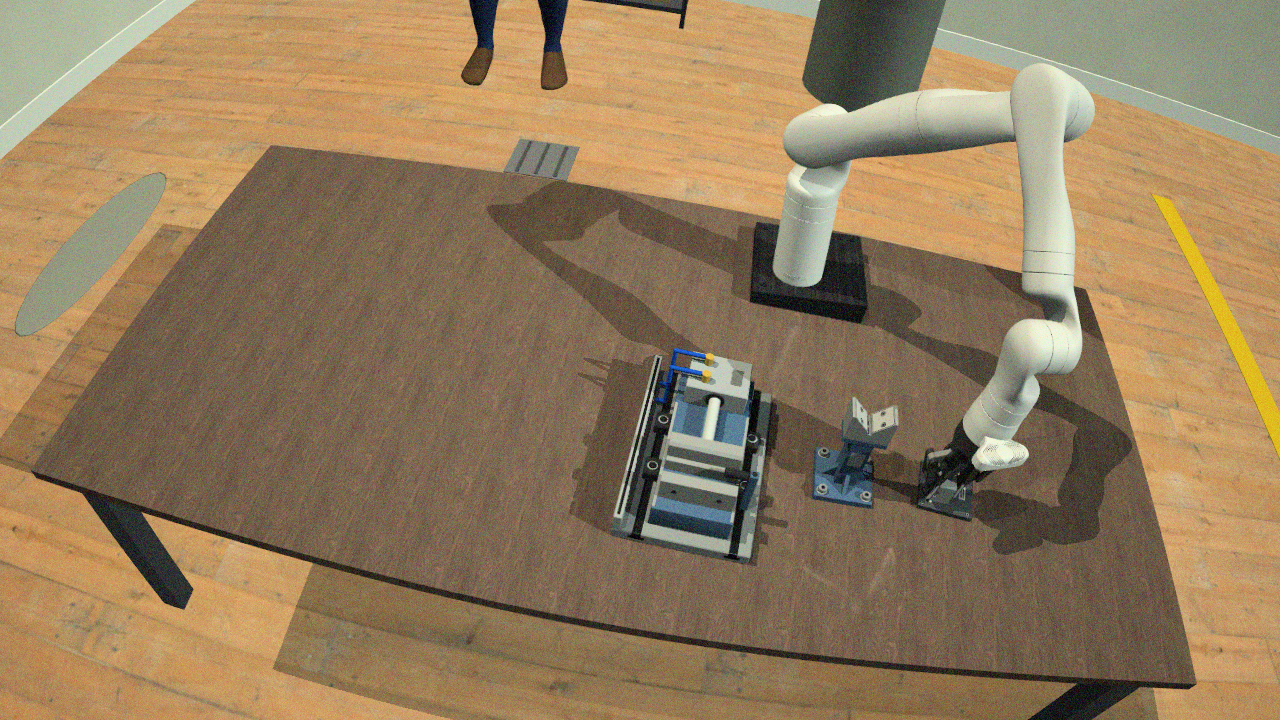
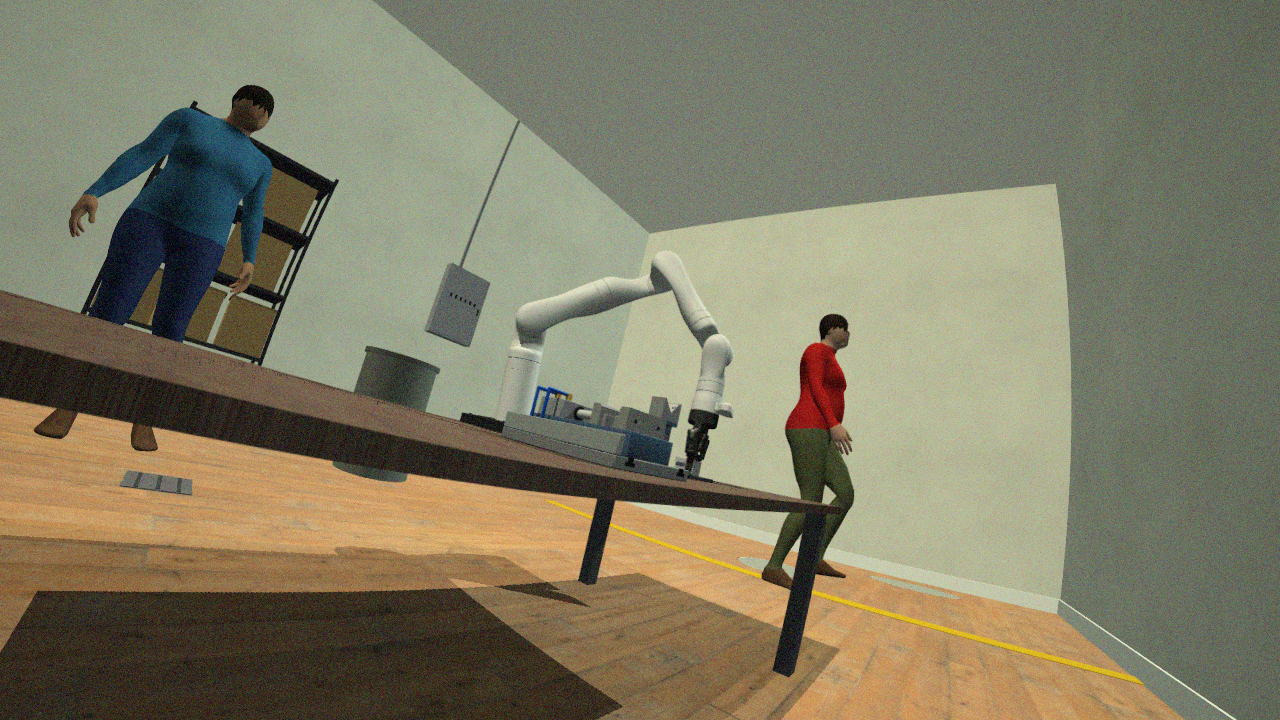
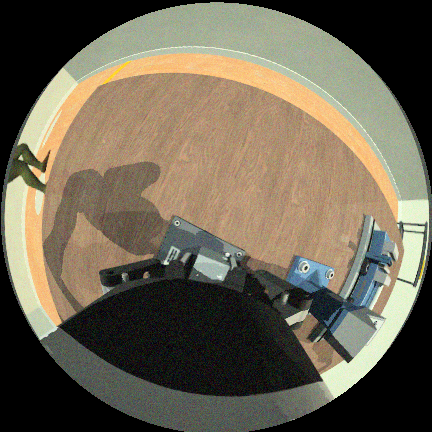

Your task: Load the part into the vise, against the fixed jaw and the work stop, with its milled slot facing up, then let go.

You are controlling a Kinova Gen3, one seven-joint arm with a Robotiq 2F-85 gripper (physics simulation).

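Frame: origin at the arm's base, x ahead, y up, z right, level; centimetres.
Seen in the pictures: gripper, fingertip midpoint: (image 1: 938, 493) (image 2: 690, 474) (image 3: 209, 263); arm's base at its link origin: (image 1: 797, 270).
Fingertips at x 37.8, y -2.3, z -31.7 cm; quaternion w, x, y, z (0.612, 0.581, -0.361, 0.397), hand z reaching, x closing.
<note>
Pixels of each thing's middle, then the offset from my fingertips to it. "pt": a spot on its surface instead.
- part at the middle of its body: (image 3: 202, 279) (image 1: 943, 479) (image 2: 687, 466) dx -1.5, dy +1.7, dz +0.0 cm
- grey holder plate at the middle of its body: (image 3: 193, 266) (image 1: 945, 490) dx -1.6, dy -0.5, dz -1.3 cm
- vise at the middle of its body: (image 1: 702, 444) (image 2: 595, 432) (image 3: 369, 291) dx +8.2, dy +4.0, dz +36.8 cm
- grey angled head at a spot on its surface: (image 1: 867, 420) pt dx +2.0, dy +12.6, dz +15.8 cm
The part (image 3: 210, 264) (image 1: 942, 472) is a small grey block on a grey holder plate (image 3: 186, 238) (image 1: 949, 503) near the table's right front. My gripper (image 3: 209, 263) (image 1: 946, 467) (image 2: 695, 457) reaches down onto it, with a dark finger on each side, shut on the part. I cannot tell whether the part is lifted off the plate. The vise (image 1: 702, 456) (image 2: 586, 429) (image 3: 372, 257) is grey and blue and stands to the left of the gripper with its jaws apart and nothing between them. The part's slot is hidden.
A blue stand (image 1: 846, 475) (image 3: 312, 273) with a grey angled head (image 1: 867, 420) stands between vise and gripper. The arm's black base (image 1: 810, 282) is behind them. A person in red (image 2: 819, 429) walks beyond the table's end, and one in blue (image 2: 179, 206) stands at its far side.
</note>
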